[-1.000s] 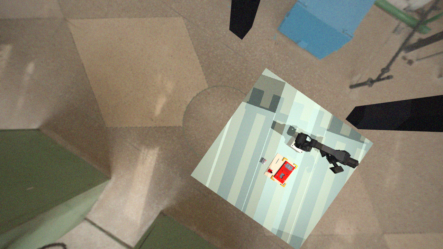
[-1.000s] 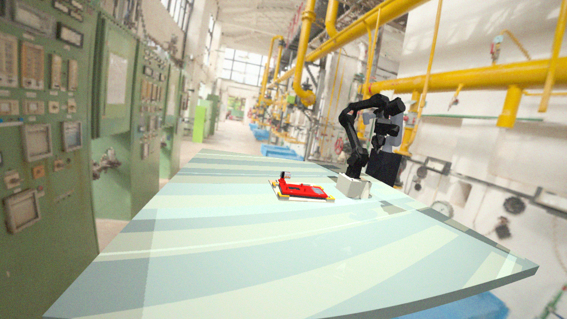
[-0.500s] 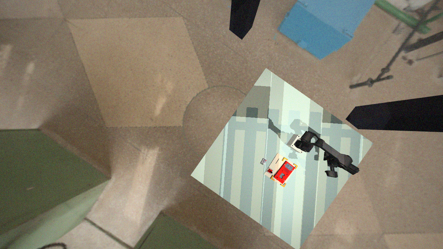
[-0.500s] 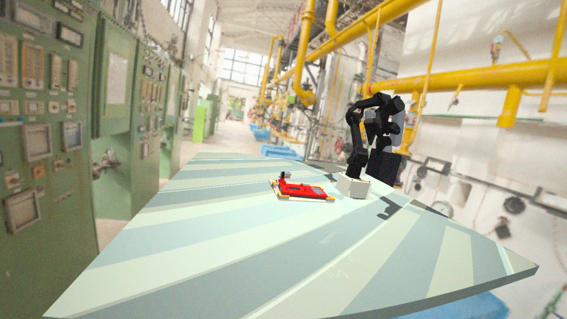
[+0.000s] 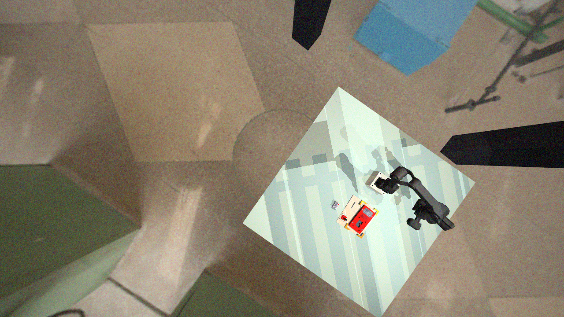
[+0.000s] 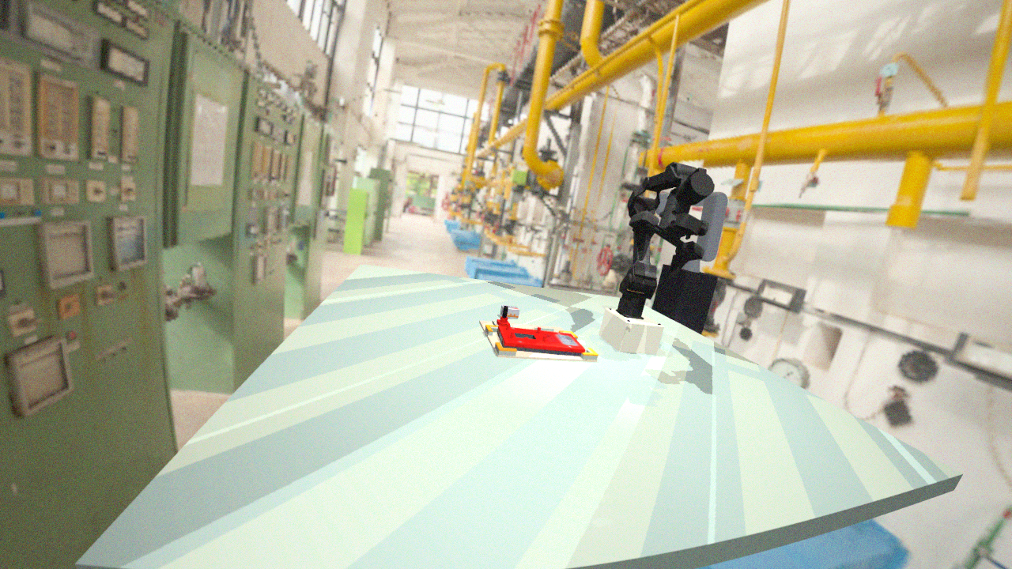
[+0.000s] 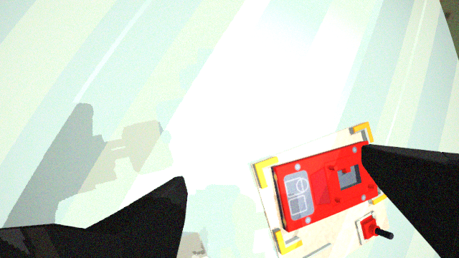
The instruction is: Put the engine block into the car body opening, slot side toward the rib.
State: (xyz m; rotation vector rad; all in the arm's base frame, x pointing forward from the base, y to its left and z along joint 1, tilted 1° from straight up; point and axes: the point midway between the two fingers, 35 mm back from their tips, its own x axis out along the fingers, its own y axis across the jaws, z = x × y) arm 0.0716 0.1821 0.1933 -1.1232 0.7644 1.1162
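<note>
The engine block lies 32 cm to the right of my gripper tip, 25 cm ahead of it and 23 cm below it.
</note>
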